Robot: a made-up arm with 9 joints. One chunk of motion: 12 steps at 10 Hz.
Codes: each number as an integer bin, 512 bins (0 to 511) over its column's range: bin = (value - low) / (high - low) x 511, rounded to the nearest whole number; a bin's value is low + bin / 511 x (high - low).
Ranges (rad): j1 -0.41..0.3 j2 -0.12..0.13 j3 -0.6..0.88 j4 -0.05..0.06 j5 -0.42..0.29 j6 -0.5..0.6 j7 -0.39..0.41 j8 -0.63..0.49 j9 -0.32..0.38
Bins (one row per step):
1: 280 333 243 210 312 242 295 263 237
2: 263 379 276 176 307 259 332 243 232
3: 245 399 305 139 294 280 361 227 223
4: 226 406 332 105 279 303 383 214 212
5: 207 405 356 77 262 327 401 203 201
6: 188 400 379 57 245 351 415 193 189
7: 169 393 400 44 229 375 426 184 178
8: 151 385 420 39 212 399 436 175 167
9: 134 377 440 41 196 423 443 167 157
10: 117 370 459 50 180 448 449 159 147
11: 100 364 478 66 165 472 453 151 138
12: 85 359 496 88 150 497 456 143 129
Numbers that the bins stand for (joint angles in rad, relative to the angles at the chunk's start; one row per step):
1: -0.0210 0.0429 0.1038 -0.0048 0.0135 0.0209 0.0718 -0.0536 0.0047
2: -0.0446 0.0654 0.1994 -0.0121 0.0066 0.0575 0.1298 -0.0974 -0.0022
3: -0.0696 0.0752 0.2834 -0.0201 -0.0115 0.1027 0.1752 -0.1325 -0.0145
4: -0.0960 0.0786 0.3616 -0.0274 -0.0323 0.1523 0.2096 -0.1610 -0.0296
5: -0.1224 0.0781 0.4311 -0.0334 -0.0560 0.2039 0.2378 -0.1851 -0.0447
6: -0.1488 0.0757 0.4977 -0.0377 -0.0796 0.2556 0.2597 -0.2070 -0.0611
7: -0.1752 0.0723 0.5585 -0.0405 -0.1018 0.3072 0.2769 -0.2267 -0.0762
8: -0.2002 0.0684 0.6164 -0.0416 -0.1254 0.3589 0.2926 -0.2464 -0.0912
9: -0.2238 0.0644 0.6744 -0.0412 -0.1477 0.4106 0.3035 -0.2640 -0.1049
10: -0.2474 0.0610 0.7294 -0.0392 -0.1699 0.4644 0.3129 -0.2815 -0.1186
11: -0.2711 0.0581 0.7844 -0.0358 -0.1907 0.5160 0.3192 -0.2990 -0.1310
12: -0.2919 0.0556 0.8366 -0.0311 -0.2116 0.5699 0.3239 -0.3166 -0.1433

